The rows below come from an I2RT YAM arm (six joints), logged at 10 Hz.
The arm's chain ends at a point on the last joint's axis. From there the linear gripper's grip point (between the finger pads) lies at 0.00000 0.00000 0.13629 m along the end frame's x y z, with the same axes.
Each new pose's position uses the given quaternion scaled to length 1; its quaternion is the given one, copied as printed.
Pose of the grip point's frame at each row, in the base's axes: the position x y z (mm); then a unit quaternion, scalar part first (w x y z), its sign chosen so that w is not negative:
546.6 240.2 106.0 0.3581 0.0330 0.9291 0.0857
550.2 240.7 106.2 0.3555 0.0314 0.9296 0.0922
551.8 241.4 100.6 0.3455 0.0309 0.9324 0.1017
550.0 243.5 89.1 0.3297 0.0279 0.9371 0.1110
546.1 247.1 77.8 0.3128 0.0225 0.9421 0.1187
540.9 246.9 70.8 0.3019 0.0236 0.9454 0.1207
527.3 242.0 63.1 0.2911 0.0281 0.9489 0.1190
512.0 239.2 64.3 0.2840 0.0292 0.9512 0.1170
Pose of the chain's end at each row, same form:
455.1 221.7 205.3 0.3581 0.0330 0.9291 0.0857
459.3 220.4 205.7 0.3555 0.0314 0.9296 0.0922
463.1 218.5 201.5 0.3455 0.0309 0.9324 0.1017
464.9 217.7 192.4 0.3297 0.0279 0.9371 0.1110
465.0 218.5 183.6 0.3128 0.0225 0.9421 0.1187
462.3 217.7 178.3 0.3019 0.0236 0.9454 0.1207
451.1 213.5 172.4 0.2911 0.0281 0.9489 0.1190
437.4 211.1 174.9 0.2840 0.0292 0.9512 0.1170

